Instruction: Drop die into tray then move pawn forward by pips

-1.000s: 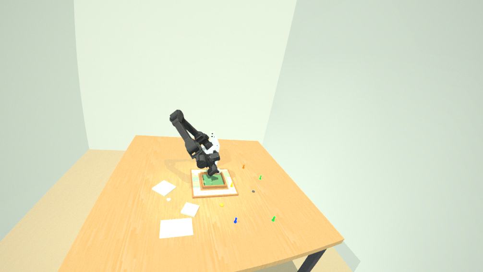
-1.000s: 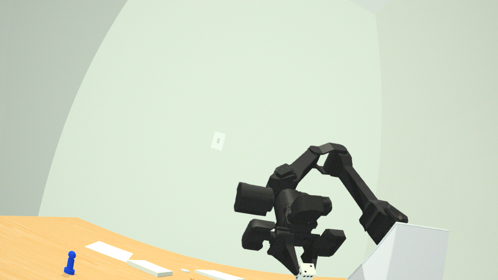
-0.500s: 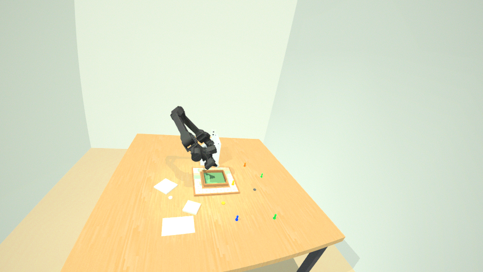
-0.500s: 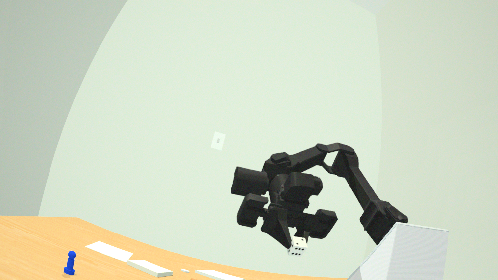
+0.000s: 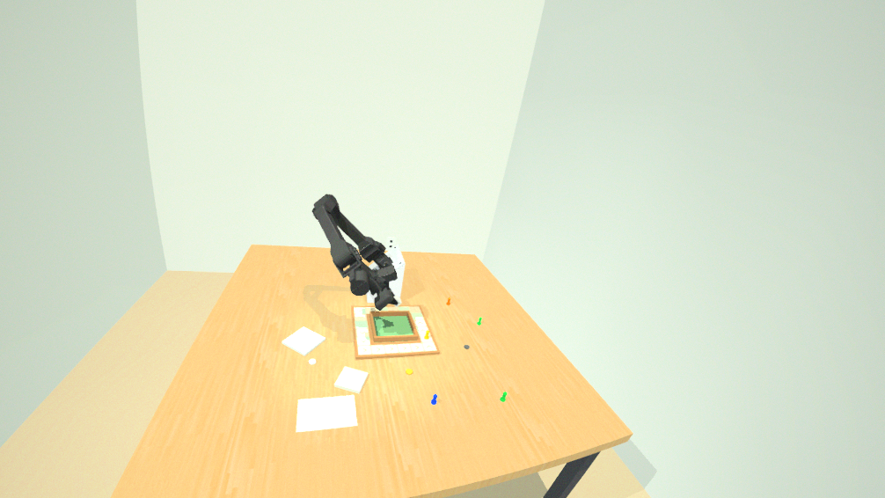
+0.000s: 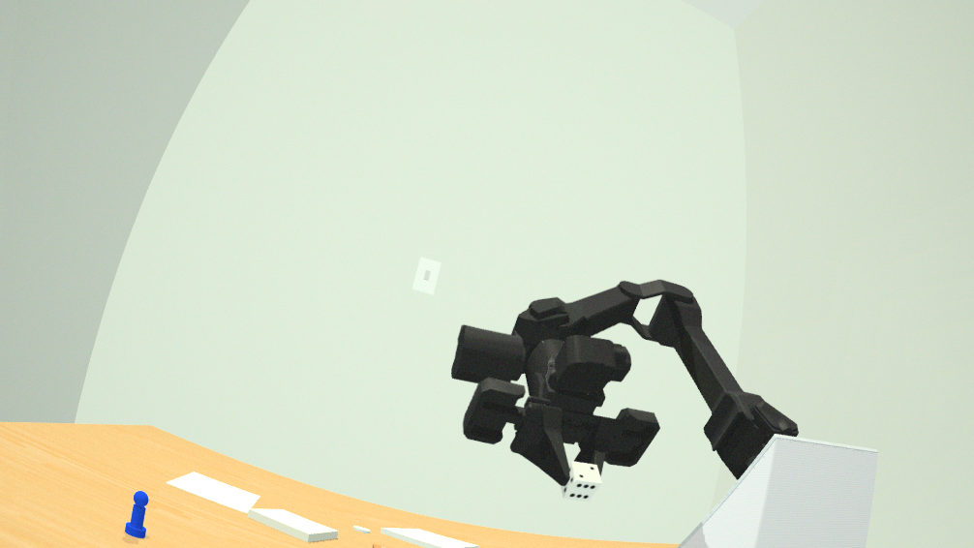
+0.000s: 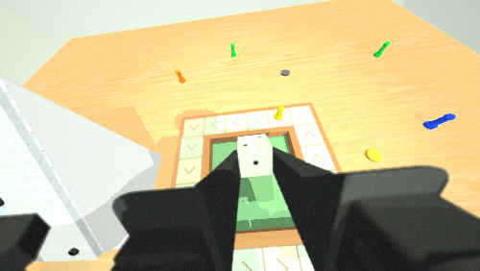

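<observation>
My gripper tip is right at the white die. The rest, counted from my gripper tip: green dice tray: 120 mm below; orange pawn: 290 mm to the left, 140 mm behind, 110 mm below; yellow pawn: 110 mm to the left, 100 mm below, 80 mm ahead.
</observation>
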